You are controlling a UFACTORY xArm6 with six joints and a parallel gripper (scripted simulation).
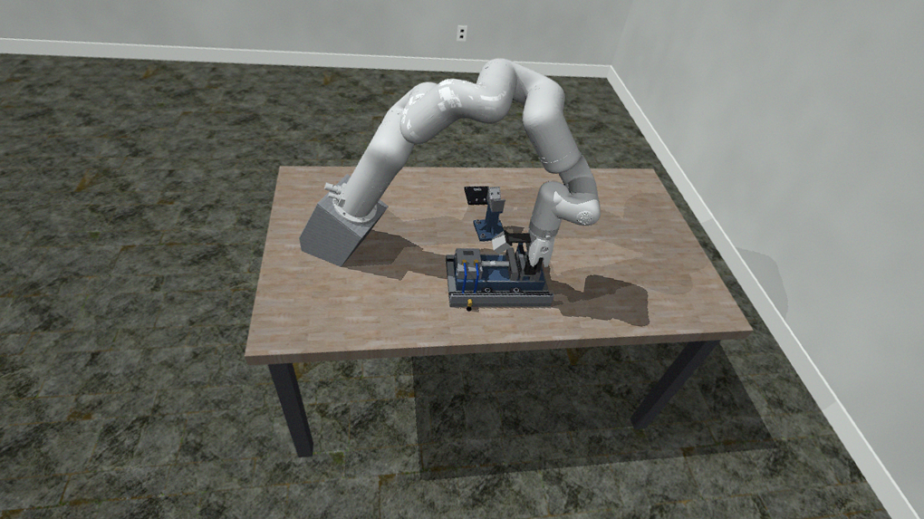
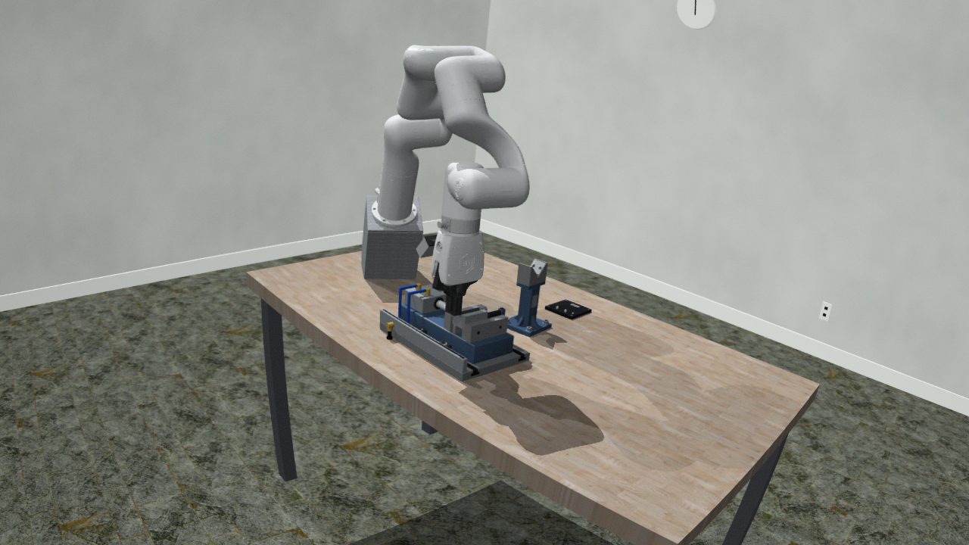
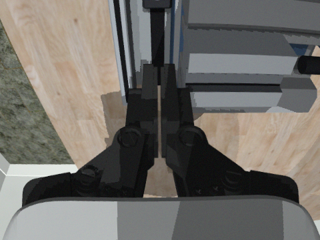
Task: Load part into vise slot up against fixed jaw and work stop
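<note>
My gripper is now 50 mm to the right of the grey block and 30 mm above it. From my hand the other things lie so: dark work stop rod (10 mm ahead, 110 mm to the left, 40 mm below); then fixed jaw (30 mm ahead, 60 mm to the left, 50 mm below); then moving jaw (30 mm behind, 70 mm to the left, 50 mm below).
</note>
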